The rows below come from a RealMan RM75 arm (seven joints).
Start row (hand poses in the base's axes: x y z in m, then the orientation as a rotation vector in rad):
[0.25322 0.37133 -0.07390 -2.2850 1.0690 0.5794]
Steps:
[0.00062 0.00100 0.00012 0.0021 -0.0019 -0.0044]
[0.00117 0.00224 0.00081 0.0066 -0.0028 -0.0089]
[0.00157 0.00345 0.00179 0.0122 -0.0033 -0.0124]
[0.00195 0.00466 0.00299 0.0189 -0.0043 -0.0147]
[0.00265 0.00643 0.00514 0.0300 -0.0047 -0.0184]
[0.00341 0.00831 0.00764 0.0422 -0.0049 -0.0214]
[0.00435 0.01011 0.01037 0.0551 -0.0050 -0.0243]
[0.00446 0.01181 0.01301 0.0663 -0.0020 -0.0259]
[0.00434 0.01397 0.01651 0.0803 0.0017 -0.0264]
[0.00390 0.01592 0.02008 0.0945 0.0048 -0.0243]
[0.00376 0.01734 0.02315 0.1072 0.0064 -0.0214]
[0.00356 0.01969 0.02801 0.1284 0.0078 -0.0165]
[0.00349 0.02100 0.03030 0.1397 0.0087 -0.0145]
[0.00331 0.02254 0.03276 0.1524 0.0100 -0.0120]
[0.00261 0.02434 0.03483 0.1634 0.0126 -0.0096]
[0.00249 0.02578 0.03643 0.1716 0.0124 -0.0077]
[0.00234 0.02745 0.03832 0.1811 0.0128 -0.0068]
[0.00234 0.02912 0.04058 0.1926 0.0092 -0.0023]
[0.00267 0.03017 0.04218 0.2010 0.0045 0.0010]
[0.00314 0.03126 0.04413 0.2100 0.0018 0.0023]
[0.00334 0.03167 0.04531 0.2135 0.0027 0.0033]
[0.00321 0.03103 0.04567 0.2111 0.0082 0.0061]
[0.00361 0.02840 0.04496 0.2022 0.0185 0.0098]
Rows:
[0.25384 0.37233 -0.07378 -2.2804 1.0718 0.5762]
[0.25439 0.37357 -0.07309 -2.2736 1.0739 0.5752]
[0.25479 0.37478 -0.07211 -2.2665 1.0745 0.5755]
[0.25517 0.37599 -0.07091 -2.2593 1.0730 0.5761]
[0.25587 0.37776 -0.06876 -2.2474 1.0710 0.5786]
[0.25663 0.37964 -0.06626 -2.2349 1.0677 0.5821]
[0.25757 0.38144 -0.06353 -2.2219 1.0640 0.5860]
[0.25768 0.38314 -0.06089 -2.2111 1.0612 0.5933]
[0.25756 0.38530 -0.05739 -2.1984 1.0561 0.6029]
[0.25712 0.38725 -0.05382 -2.1873 1.0479 0.6129]
[0.25698 0.38867 -0.05075 -2.1781 1.0389 0.6208]
[0.25678 0.39102 -0.04589 -2.1628 1.0233 0.6323]
[0.25671 0.39233 -0.04360 -2.1543 1.0157 0.6384]
[0.25653 0.39387 -0.04114 -2.1447 1.0070 0.6455]
[0.25583 0.39567 -0.03907 -2.1365 0.9999 0.6535]
[0.25571 0.39711 -0.03747 -2.1305 0.9936 0.6570]
[0.25556 0.39878 -0.03558 -2.1228 0.9879 0.6612]
[0.25556 0.40045 -0.03332 -2.1158 0.9756 0.6628]
[0.25589 0.40150 -0.03172 -2.1109 0.9657 0.6616]
[0.25636 0.40259 -0.02977 -2.1041 0.9585 0.6622]
[0.25656 0.40300 -0.02859 -2.1016 0.9560 0.6648]
[0.25643 0.40236 -0.02823 -2.1050 0.9568 0.6714]
[0.25683 0.39973 -0.02894 -2.1142 0.9621 0.6817]

